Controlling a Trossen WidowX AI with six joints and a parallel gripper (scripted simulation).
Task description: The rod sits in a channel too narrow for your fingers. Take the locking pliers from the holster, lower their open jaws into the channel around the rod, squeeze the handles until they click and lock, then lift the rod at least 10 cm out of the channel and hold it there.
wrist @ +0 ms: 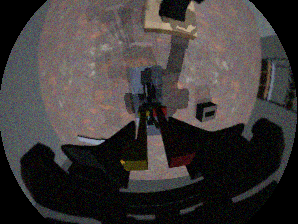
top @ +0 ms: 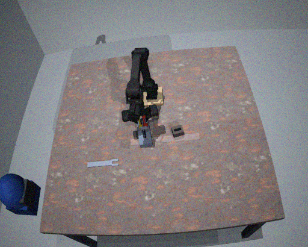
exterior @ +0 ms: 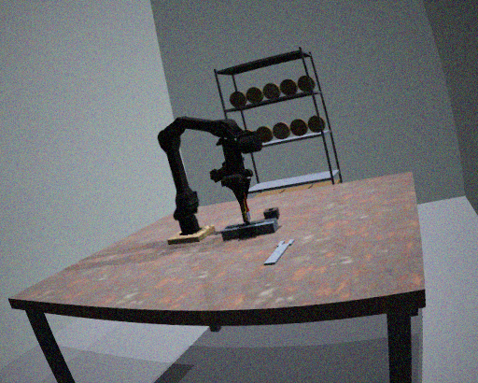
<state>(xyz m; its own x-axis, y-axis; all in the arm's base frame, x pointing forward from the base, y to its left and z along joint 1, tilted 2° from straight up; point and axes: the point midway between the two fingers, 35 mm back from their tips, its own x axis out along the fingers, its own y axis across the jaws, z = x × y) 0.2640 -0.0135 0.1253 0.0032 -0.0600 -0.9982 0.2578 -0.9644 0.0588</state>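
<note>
My gripper tip is 90 mm above the grey channel block. The rest, counted from my gripper tip: flat grey forked bar 200 mm ahead, 190 mm to the right, 110 mm below; then small dark holster 10 mm behind, 190 mm to the left, 100 mm below.
</note>
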